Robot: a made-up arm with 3 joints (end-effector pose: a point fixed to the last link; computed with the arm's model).
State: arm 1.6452 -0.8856 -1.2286
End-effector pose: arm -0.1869 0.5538 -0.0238 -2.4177 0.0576 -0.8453
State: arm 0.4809 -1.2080 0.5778
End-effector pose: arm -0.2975 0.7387 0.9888 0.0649 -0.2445 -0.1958
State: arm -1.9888 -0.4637 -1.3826
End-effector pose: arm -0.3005 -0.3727 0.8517 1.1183 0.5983 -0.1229
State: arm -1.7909 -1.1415 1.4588
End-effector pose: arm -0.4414 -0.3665 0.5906 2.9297 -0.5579 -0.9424
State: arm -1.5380 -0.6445 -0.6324
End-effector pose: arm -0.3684 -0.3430 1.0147 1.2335 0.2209 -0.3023
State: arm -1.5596 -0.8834 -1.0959
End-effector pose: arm -0.2000 -0.2946 1.0639 0.7715 0.5981 0.0231
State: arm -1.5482 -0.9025 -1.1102
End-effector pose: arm -0.1914 -0.2856 1.0708 0.7395 0.6133 0.0395
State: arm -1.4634 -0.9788 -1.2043
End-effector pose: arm -0.1561 -0.2153 1.1115 0.5394 0.6885 0.1006
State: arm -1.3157 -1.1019 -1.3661
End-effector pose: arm -0.1099 -0.0803 1.1548 0.1937 0.8145 0.1870
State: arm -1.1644 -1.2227 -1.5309
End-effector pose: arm -0.0801 0.0622 1.1626 -0.1589 0.9426 0.2588
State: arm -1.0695 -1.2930 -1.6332
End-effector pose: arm -0.0706 0.1473 1.1503 -0.3762 1.0215 0.2946
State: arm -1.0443 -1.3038 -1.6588
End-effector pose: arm -0.0706 0.1680 1.1455 -0.4285 1.0387 0.2971
